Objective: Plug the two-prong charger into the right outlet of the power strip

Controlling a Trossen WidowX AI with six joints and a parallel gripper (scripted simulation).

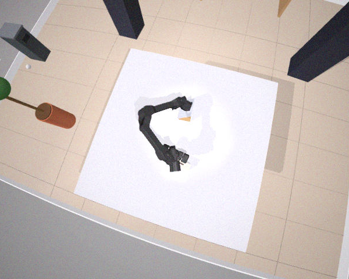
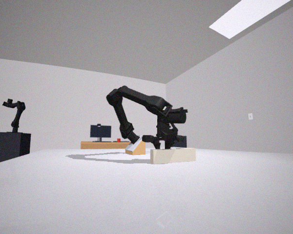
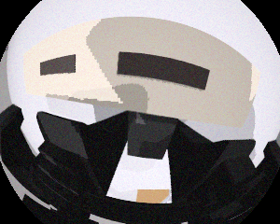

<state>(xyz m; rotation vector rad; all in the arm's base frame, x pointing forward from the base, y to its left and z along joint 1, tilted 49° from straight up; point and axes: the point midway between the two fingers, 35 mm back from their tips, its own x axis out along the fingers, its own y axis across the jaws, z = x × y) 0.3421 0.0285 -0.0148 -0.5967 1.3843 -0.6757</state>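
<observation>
The black two-prong charger lies 2 cm ahead of my gripper tip and 1 cm above it.
</observation>
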